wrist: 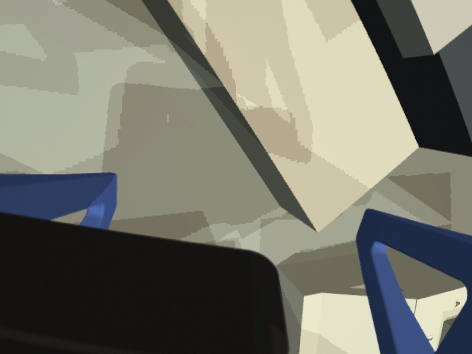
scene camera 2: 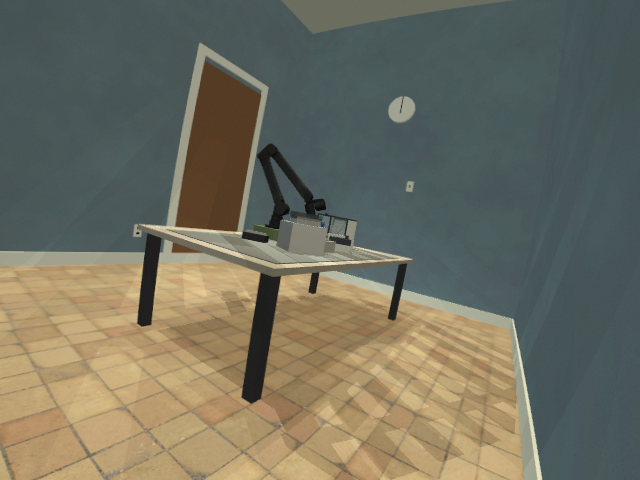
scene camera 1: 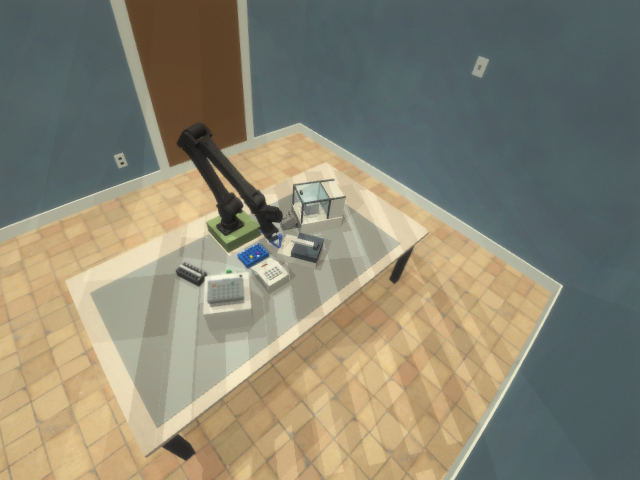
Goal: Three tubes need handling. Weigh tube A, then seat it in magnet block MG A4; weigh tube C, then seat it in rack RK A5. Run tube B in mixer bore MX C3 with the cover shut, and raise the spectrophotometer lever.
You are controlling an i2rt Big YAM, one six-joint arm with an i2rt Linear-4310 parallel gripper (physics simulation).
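Frame: origin at the arm's base, x ahead, y left, z up, level; centimetres.
Seen in the pictures: gripper, fingertip midpoint: [wrist: 241, 207] [scene camera 1: 275, 243]; arm's base, origin of the base link: [scene camera 2: 275, 228] [scene camera 1: 230, 226].
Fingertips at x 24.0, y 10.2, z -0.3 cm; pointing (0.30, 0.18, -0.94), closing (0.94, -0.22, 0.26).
Pixels of each thing's top centre, then the offset from my fingertips to it. "pt": a spot on its surface instead.
- blue rack, middle of its top: [scene camera 1: 253, 253] dy -10.7, dx -4.2, dz -3.3 cm
- low pale-and-dark instrument, middle of its top: [scene camera 1: 301, 240] [scene camera 2: 335, 233] dy +8.6, dx +9.4, dz +3.9 cm
- yellow-capped tube, middle of its top: [scene camera 1: 251, 256] dy -13.7, dx -1.5, dz -0.9 cm
- purple-capped tube, middle of its top: [scene camera 1: 257, 252] dy -9.9, dx -1.3, dz -0.9 cm
- green cap, middle of its top: [scene camera 1: 228, 270] dy -27.2, dx +0.0, dz +1.2 cm
- tall white box, middle of its top: [scene camera 1: 225, 275] [scene camera 2: 301, 212] dy -33.5, dx +9.6, dz +12.7 cm
- black block, middle of its top: [scene camera 1: 190, 270] [scene camera 2: 256, 231] dy -39.4, dx -13.3, dz -1.5 cm
- glass-walled balance, surface spot: [scene camera 1: 334, 223] pt dy +35.8, dx +7.6, dz -2.5 cm
- white keypad-like device, middle of its top: [scene camera 1: 269, 268] [scene camera 2: 320, 237] dy -12.4, dx +10.8, dz +0.7 cm
- small grey unit, surface spot: [scene camera 1: 288, 221] pt dy +15.7, dx -8.1, dz -0.2 cm
My gripper [scene camera 1: 272, 239] [wrist: 241, 207] is open and empty, its blue fingers above the table between the blue rack [scene camera 1: 247, 259] and the low pale-and-dark instrument [scene camera 1: 312, 252] [wrist: 295, 75]. The rack holds a yellow-capped tube [scene camera 1: 251, 256] and a purple-capped tube [scene camera 1: 257, 253]. A green cap [scene camera 1: 229, 271] shows behind the tall white box [scene camera 1: 227, 306] [scene camera 2: 300, 238]. A black block [scene camera 1: 190, 274] [scene camera 2: 255, 236] lies left of it. The glass-walled balance [scene camera 1: 334, 223] [scene camera 2: 351, 232] stands at the back right. Tube letters and the lever's position cannot be made out.
A white keypad-like device [scene camera 1: 269, 273] [wrist: 330, 312] stands beside the rack, at the wrist view's bottom edge. A small grey unit [scene camera 1: 288, 221] sits between the arm and the balance. The arm's green base [scene camera 1: 235, 241] [scene camera 2: 264, 231] is behind the rack.
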